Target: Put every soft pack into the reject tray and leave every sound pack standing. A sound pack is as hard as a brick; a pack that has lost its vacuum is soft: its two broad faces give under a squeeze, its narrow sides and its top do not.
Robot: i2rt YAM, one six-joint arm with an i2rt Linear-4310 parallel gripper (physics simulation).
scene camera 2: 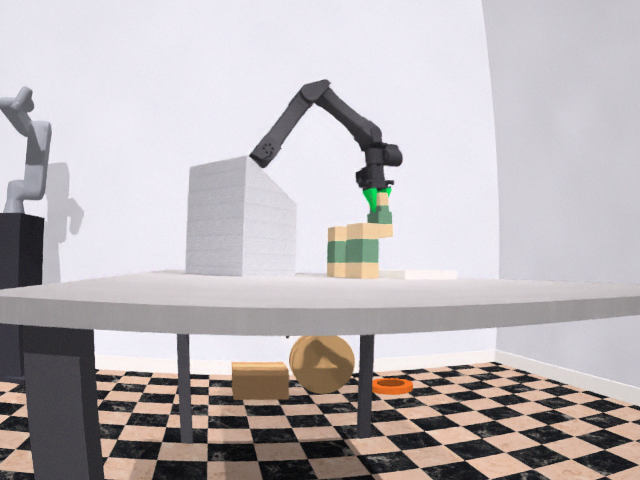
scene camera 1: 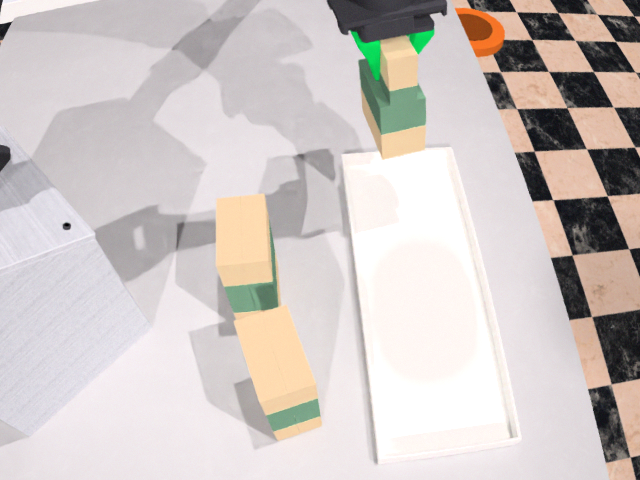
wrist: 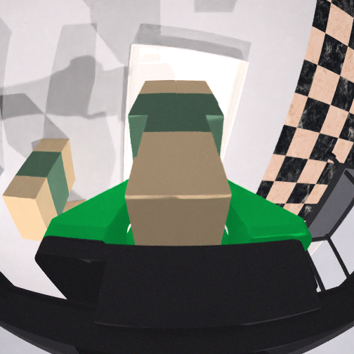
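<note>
My gripper (scene camera 1: 398,64) (scene camera 2: 381,202) (wrist: 176,174) is shut on a beige pack (scene camera 1: 402,114) (scene camera 2: 381,215) (wrist: 175,111) with a green band. The pack hangs upright, well above the table, and its upper part is pinched narrow between the green fingers. In the wrist view it overlaps the white reject tray (scene camera 1: 423,413) (scene camera 2: 430,274) (wrist: 160,62); a shadow falls on the tray's far left part. Left of the tray stand two more packs: the far one (scene camera 1: 242,235) (scene camera 2: 336,251) (wrist: 31,186) and the near one (scene camera 1: 279,356) (scene camera 2: 361,250), very close together.
A large grey block (scene camera 1: 62,320) (scene camera 2: 217,222) stands on the table's left, with the arm's base end by it. The tray lies near the table's right edge, beyond which is checkered floor. An orange ring (scene camera 1: 496,38) (scene camera 2: 377,387) lies on the floor.
</note>
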